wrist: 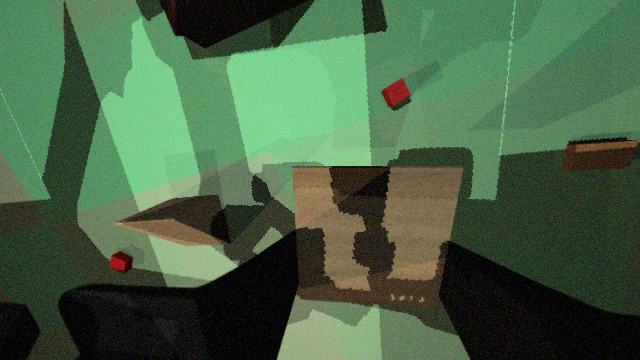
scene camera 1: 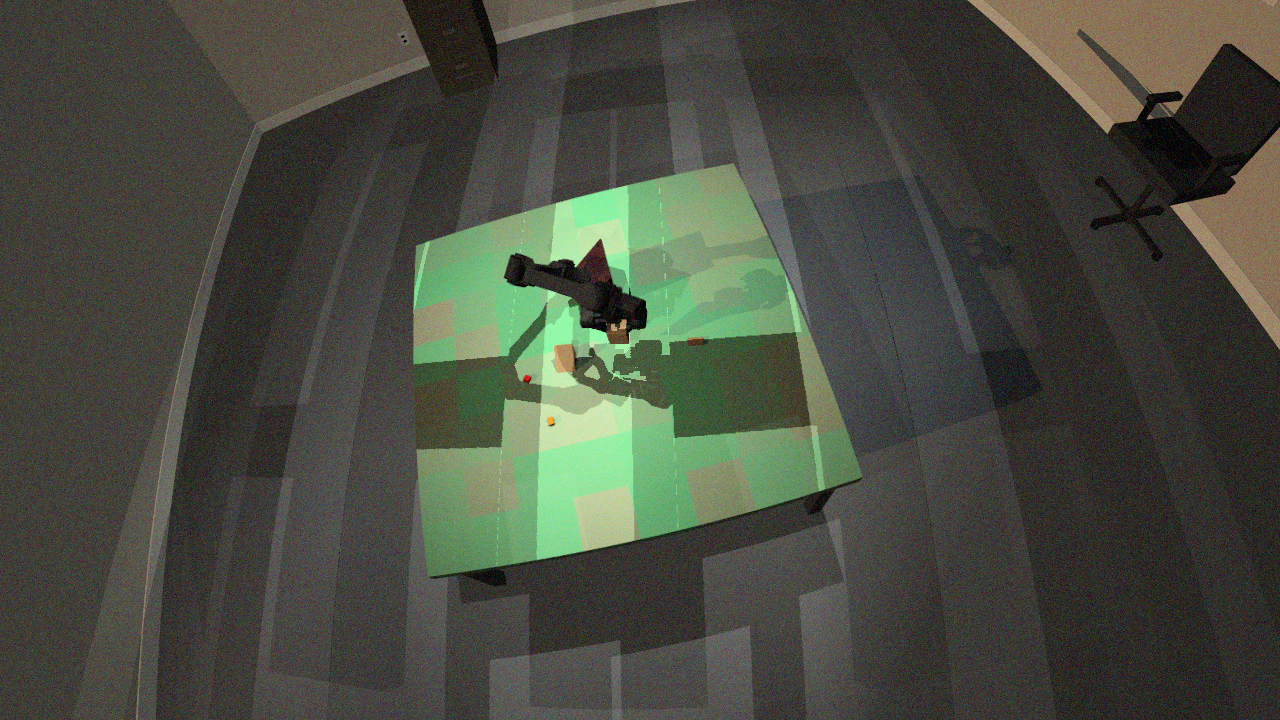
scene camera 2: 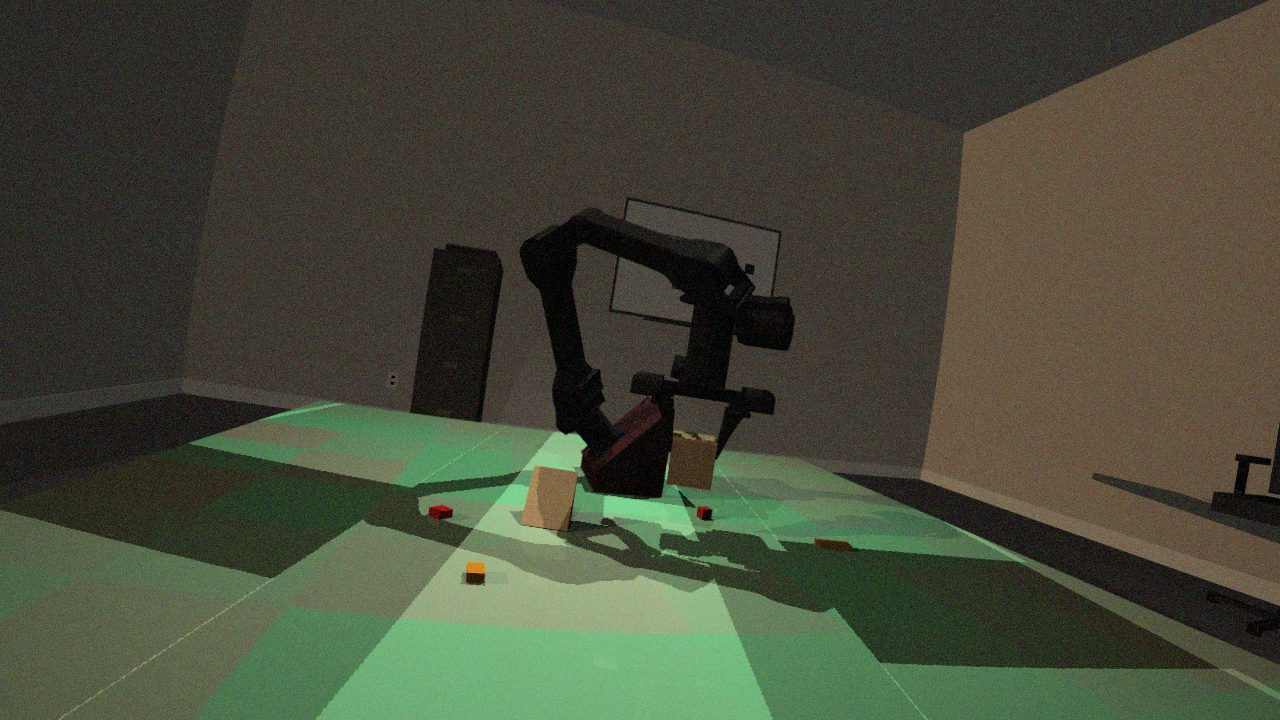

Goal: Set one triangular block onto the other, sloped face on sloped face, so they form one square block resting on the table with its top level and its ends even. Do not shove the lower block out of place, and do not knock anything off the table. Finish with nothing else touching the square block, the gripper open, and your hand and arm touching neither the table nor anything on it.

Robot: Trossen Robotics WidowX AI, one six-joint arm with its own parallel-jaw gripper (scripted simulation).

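Observation:
Gripper (scene camera 2: pixel 692 455), (wrist: pixel 361 236), (scene camera 1: pixel 618 331), in sight.

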